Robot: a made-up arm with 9 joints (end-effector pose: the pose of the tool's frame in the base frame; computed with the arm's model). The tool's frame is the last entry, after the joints. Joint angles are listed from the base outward.
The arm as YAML. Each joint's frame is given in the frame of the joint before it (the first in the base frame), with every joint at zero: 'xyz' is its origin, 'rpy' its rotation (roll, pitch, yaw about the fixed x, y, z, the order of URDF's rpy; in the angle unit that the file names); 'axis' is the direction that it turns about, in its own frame. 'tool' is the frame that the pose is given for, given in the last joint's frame.
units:
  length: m
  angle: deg
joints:
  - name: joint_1
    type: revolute
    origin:
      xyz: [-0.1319, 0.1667, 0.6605]
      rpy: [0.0, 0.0, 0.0]
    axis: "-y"
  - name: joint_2
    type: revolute
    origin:
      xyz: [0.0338, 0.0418, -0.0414]
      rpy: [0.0, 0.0, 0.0]
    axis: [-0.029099, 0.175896, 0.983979]
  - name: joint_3
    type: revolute
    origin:
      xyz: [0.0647, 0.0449, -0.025]
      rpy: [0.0, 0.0, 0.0]
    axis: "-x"
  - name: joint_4
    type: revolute
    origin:
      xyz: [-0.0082, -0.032, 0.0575]
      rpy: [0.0, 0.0, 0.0]
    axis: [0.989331, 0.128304, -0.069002]
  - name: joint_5
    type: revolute
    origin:
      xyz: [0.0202, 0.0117, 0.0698]
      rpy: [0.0, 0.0, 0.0]
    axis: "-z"
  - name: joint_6
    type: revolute
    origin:
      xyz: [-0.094, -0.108, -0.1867]
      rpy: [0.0, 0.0, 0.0]
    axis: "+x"
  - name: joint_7
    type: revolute
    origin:
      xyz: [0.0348, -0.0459, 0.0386]
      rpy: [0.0, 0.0, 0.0]
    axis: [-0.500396, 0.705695, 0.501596]
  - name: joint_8
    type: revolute
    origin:
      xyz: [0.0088, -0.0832, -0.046]
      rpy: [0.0, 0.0, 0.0]
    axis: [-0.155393, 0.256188, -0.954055]
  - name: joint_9
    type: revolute
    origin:
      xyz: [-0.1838, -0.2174, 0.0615]
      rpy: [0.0, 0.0, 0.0]
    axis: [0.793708, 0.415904, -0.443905]
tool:
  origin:
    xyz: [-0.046, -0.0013, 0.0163]
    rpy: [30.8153, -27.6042, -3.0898]
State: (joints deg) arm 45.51 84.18 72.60 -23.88 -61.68 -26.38 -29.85 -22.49 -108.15
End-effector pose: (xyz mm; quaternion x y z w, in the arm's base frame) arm -328.9 716.9 925.3 0.3086 -0.2435 -0.5507 0.7364
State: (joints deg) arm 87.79 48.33 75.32 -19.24 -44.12 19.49 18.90 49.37 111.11
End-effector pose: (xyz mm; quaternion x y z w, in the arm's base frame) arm -503.6 446.2 694.0 0.1421 -0.8752 -0.0998 0.4515
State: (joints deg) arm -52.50 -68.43 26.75 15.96 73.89 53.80 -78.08 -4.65 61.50
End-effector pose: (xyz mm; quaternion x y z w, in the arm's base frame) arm -214.7 206.2 173.5 -0.0049 -0.9999 0.0101 0.0078
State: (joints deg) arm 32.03 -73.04 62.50 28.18 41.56 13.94 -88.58 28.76 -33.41
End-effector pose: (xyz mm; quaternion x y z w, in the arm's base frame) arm 185.0 271.3 427.9 0.3007 0.5928 0.7062 0.2437
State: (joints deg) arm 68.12 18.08 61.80 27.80 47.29 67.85 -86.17 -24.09 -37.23
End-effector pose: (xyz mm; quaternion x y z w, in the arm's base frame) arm 321.6 270.3 558.3 -0.2505 0.8955 0.2494 0.2704
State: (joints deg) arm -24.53 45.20 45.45 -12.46 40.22 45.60 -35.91 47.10 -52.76
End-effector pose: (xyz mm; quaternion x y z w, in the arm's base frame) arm -383.2 6.7 573.7 0.0221 -0.3505 -0.0514 0.9349
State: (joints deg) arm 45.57 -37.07 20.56 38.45 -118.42 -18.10 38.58 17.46 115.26
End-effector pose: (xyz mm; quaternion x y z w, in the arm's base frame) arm -85.1 -60.2 1068.6 0.4219 -0.2780 0.0659 0.8604
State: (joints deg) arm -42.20 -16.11 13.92 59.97 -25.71 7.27 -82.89 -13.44 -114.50
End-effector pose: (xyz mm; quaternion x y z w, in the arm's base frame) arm -430.8 415.4 263.6 -0.3272 -0.3734 -0.1900 0.8470
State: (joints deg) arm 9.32 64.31 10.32 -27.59 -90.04 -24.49 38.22 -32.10 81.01
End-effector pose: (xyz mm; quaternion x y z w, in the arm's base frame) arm -70.4 747.7 750.2 -0.5476 0.2756 0.6116 0.5002
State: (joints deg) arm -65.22 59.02 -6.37 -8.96 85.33 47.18 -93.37 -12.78 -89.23
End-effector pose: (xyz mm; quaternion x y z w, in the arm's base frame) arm -560.0 389.8 521.2 -0.5312 -0.1986 -0.2413 0.7875
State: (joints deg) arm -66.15 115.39 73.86 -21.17 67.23 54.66 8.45 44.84 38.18
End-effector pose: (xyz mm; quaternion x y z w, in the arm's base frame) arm -137.5 -112.8 404.9 0.7159 0.2433 -0.1506 0.6369
